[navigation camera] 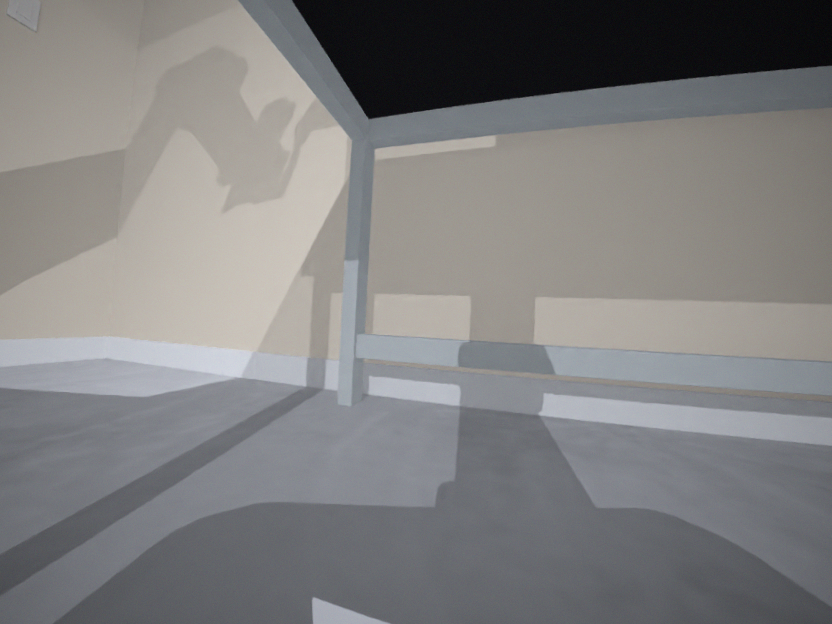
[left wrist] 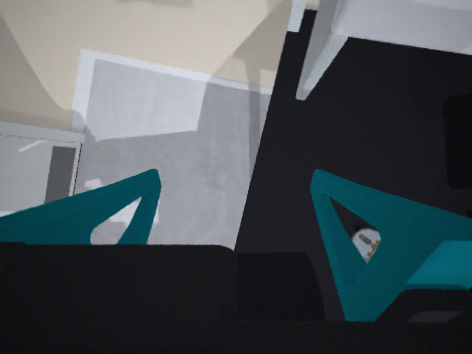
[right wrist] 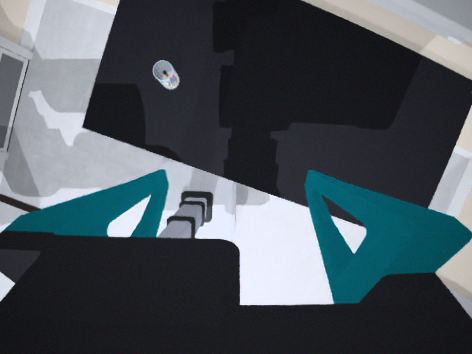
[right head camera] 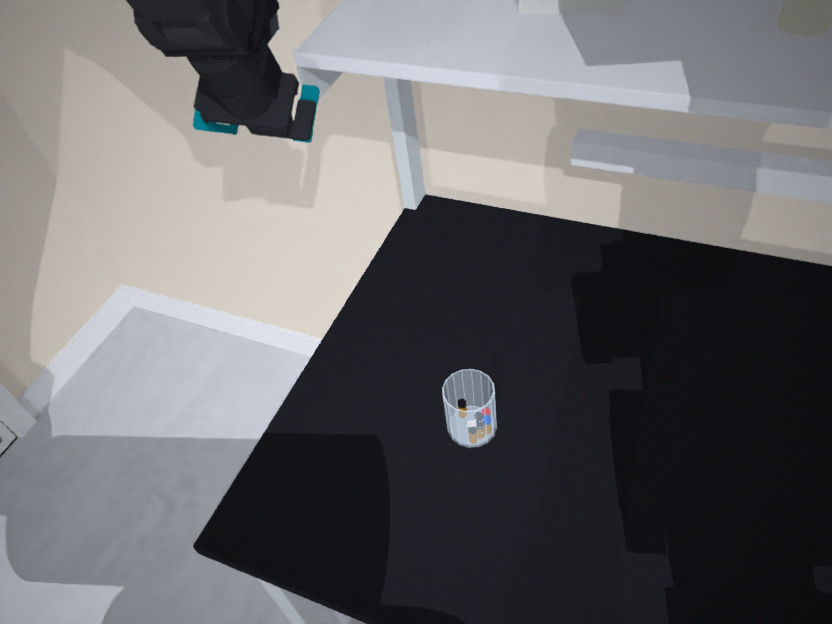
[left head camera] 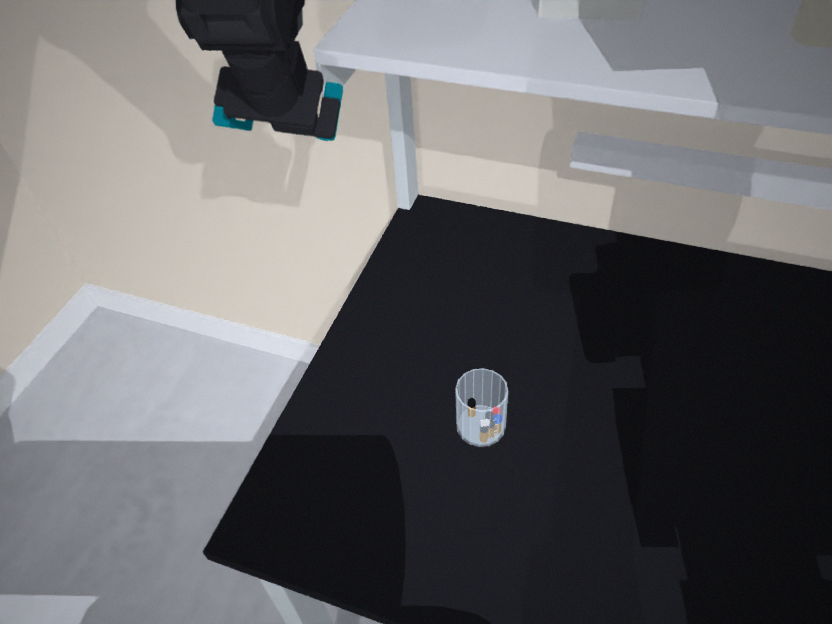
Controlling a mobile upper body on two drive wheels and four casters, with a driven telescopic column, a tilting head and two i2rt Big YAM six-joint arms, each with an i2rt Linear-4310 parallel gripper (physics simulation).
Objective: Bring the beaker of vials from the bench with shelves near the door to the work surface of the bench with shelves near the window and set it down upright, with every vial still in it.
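Note:
A clear beaker (left head camera: 482, 406) with several small coloured vials stands upright on the black bench top (left head camera: 571, 416), near its left part. It also shows in the right head view (right head camera: 468, 406), in the right wrist view (right wrist: 166, 74), and partly through a finger of the left gripper in the left wrist view (left wrist: 366, 243). My left gripper (left head camera: 276, 117) is open and empty, high up and far to the left of the beaker, beside the shelf corner. It also shows in the right head view (right head camera: 255, 120) and in its own view (left wrist: 234, 182). My right gripper (right wrist: 236, 177) is open and empty, above the bench's front edge.
A white shelf (left head camera: 524, 60) on a post (left head camera: 403, 147) runs over the back of the bench. A beige wall stands behind and to the left. Grey floor lies left of the bench. The navigation view shows the bench leg (navigation camera: 352, 269) and a low crossbar (navigation camera: 591, 365).

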